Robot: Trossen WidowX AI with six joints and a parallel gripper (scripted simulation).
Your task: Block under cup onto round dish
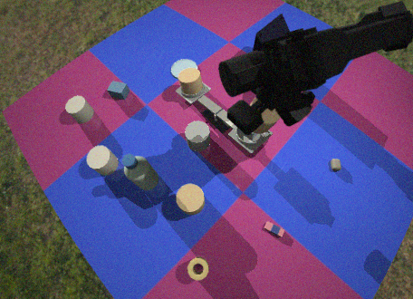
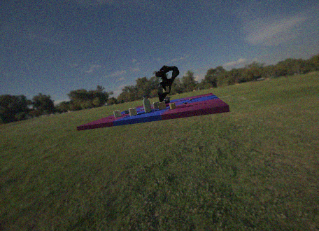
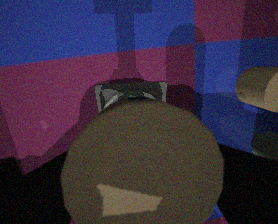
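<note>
The grey block lies 80 mm below my gripper tip and 10 mm to the right of it. Round my gripper tip: balance (140 mm to the right, 130 mm below, 10 mm ahead); then grey cylinder (130 mm to the right, 130 mm below, 120 mm ahead); then balance beam (150 mm below, 140 mm to the right, 10 mm ahead).
</note>
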